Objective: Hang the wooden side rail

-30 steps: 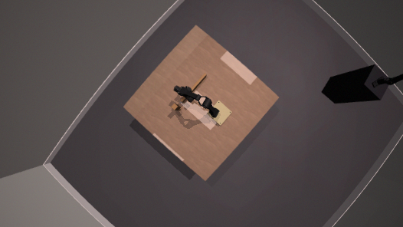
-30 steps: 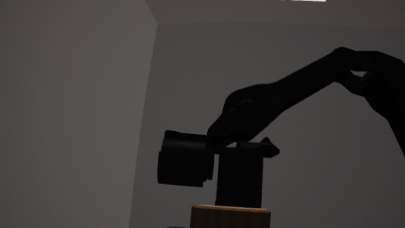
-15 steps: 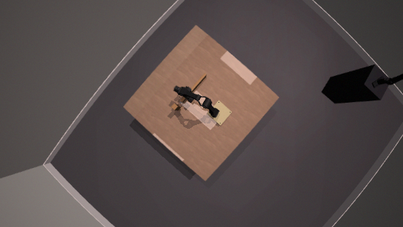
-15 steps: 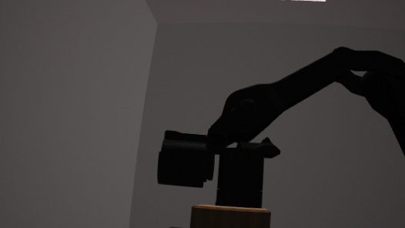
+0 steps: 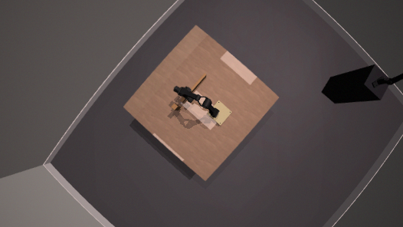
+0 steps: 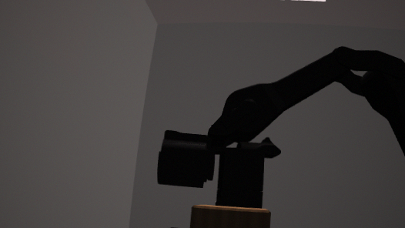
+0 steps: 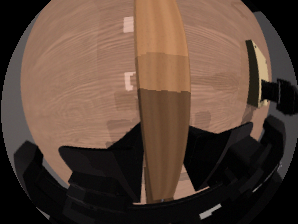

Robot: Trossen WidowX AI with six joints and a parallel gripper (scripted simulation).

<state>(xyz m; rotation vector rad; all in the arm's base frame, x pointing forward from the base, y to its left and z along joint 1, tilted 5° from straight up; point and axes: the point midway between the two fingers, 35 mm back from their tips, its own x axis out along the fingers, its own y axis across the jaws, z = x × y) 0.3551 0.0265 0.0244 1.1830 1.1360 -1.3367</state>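
The wooden headboard post is 16 cm to the left of my gripper tip, 4 cm above it and 1 cm ahead of it.
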